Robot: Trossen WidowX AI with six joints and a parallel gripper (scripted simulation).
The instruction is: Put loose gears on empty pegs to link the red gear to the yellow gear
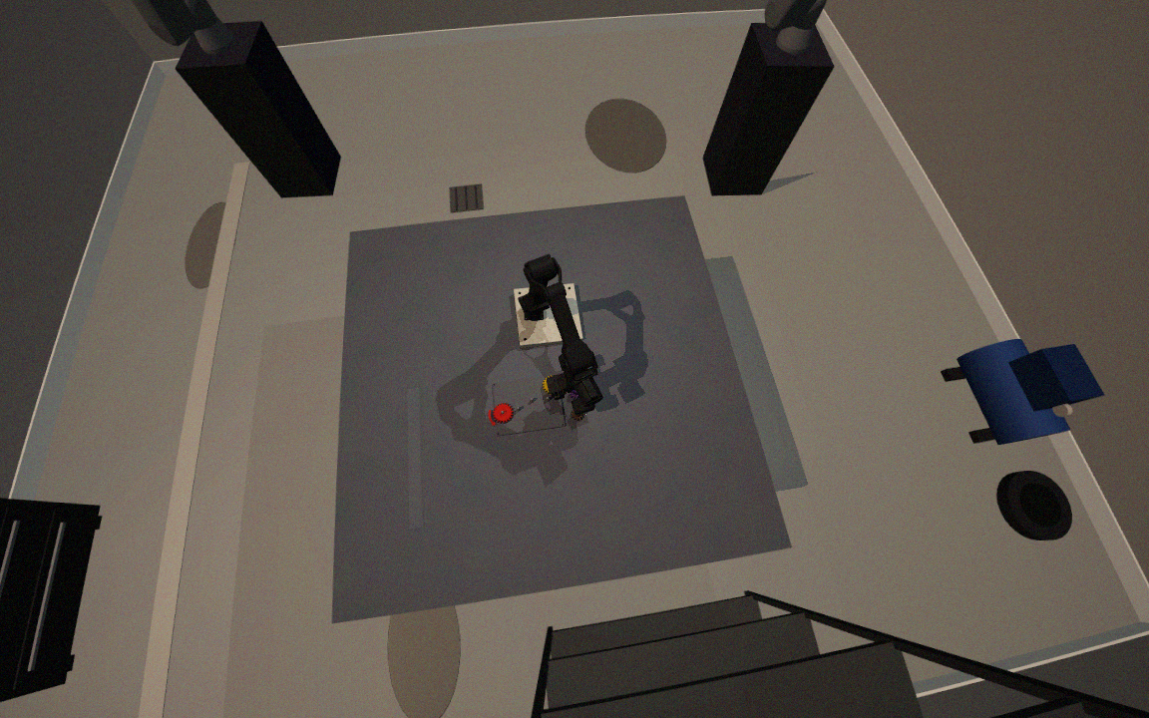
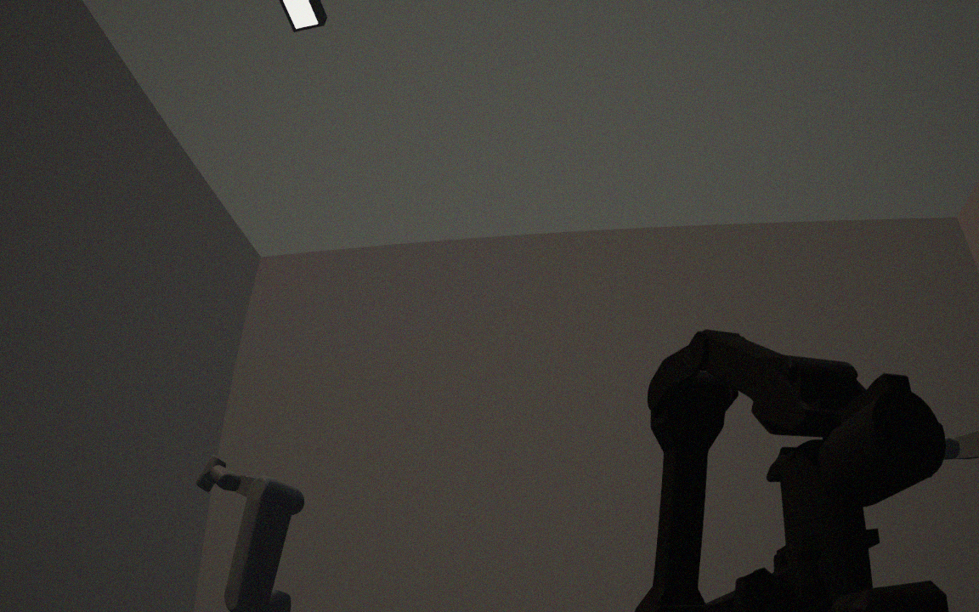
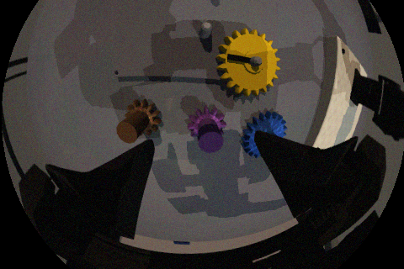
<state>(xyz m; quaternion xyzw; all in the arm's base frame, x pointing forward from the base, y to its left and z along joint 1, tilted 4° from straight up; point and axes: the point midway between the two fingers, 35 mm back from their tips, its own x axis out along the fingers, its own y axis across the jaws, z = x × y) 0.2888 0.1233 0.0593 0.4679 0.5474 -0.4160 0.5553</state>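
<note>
The purple gear is 20 mm below my gripper tip. Round my gripper tip: brown gear (70 mm ahead, 20 mm below); blue gear (80 mm behind, 20 mm below); yellow gear (70 mm to the right, 30 mm behind, 20 mm below).
</note>
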